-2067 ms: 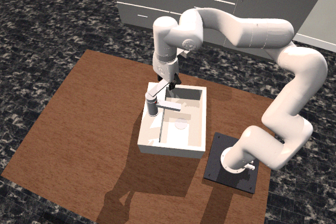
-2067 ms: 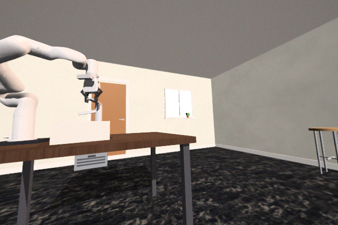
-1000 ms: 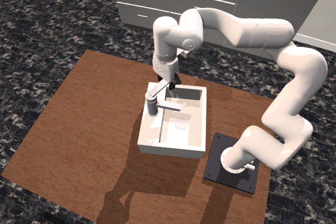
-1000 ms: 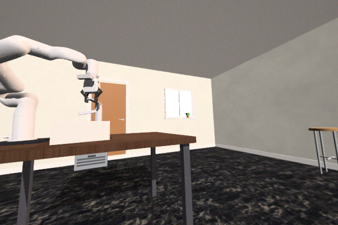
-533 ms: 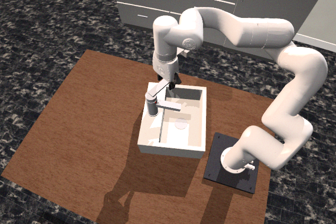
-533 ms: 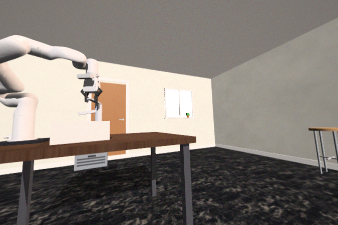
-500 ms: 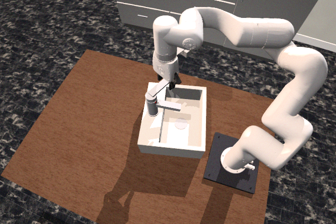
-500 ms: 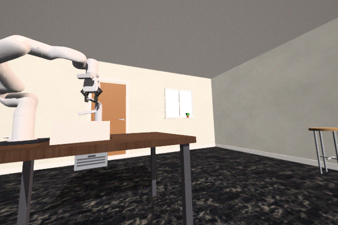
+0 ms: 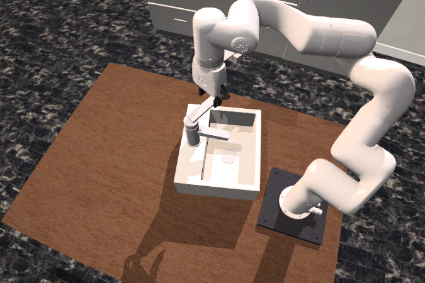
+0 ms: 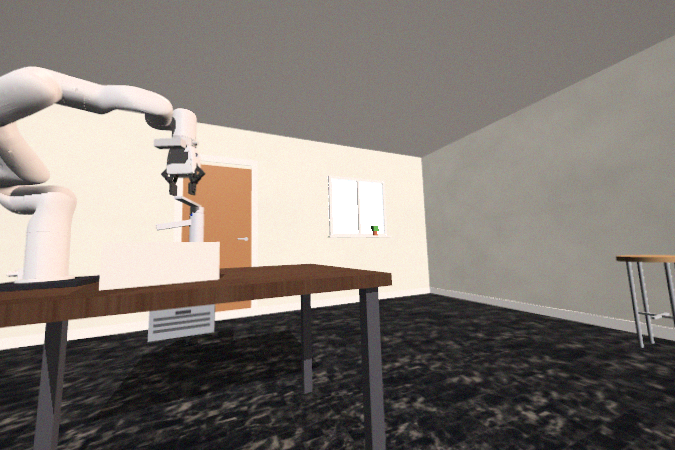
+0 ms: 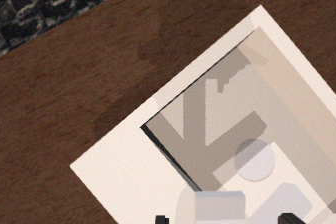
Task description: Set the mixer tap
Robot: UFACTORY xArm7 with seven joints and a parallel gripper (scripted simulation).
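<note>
Now: the lever 4 cm below my hand, 3 cm to the left of it and 1 cm ahead of it. Also, from my hand: white sink 27 cm below, 8 cm behind, 5 cm to the left; mixer tap 8 cm below, 5 cm to the left, 2 cm ahead.
</note>
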